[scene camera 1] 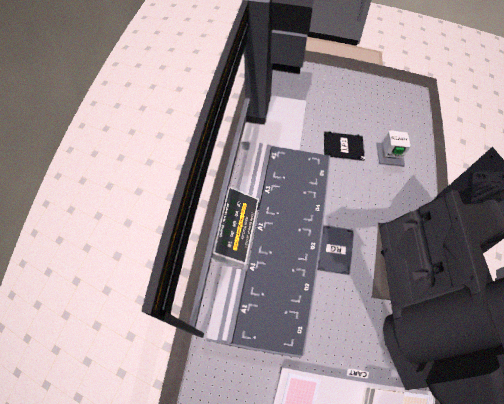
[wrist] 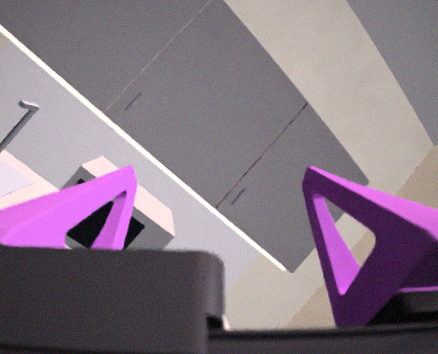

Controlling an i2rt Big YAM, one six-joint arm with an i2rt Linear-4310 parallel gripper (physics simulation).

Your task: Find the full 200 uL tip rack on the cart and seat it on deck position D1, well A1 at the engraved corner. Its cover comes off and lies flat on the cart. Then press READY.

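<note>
The dark deck (scene camera 1: 280, 250) lies in the middle of the scene view; position D1 (scene camera 1: 270, 325) is at its lower end and holds no rack. Part of the cart area (scene camera 1: 320, 371) shows at the bottom edge, with a pink-topped rack (scene camera 1: 301, 391) on it. Whether this is the full 200 uL tip rack, and whether it has a cover, I cannot tell. The READY button box (scene camera 1: 399, 140), white with a green patch, stands at the upper right. My gripper (wrist: 219, 175) is wide open and empty in the wrist view, facing grey cabinets; its fingertips do not show in the scene view.
The dark arm (scene camera 1: 430, 280) covers the right side. A black LP1 plate (scene camera 1: 332, 146) and a grey RG plate (scene camera 1: 336, 264) lie right of the deck. A lit screen (scene camera 1: 236, 226) stands on its left, beside a tall dark frame (scene camera 1: 200, 160). Grey cabinets (wrist: 200, 100) fill much of the wrist view.
</note>
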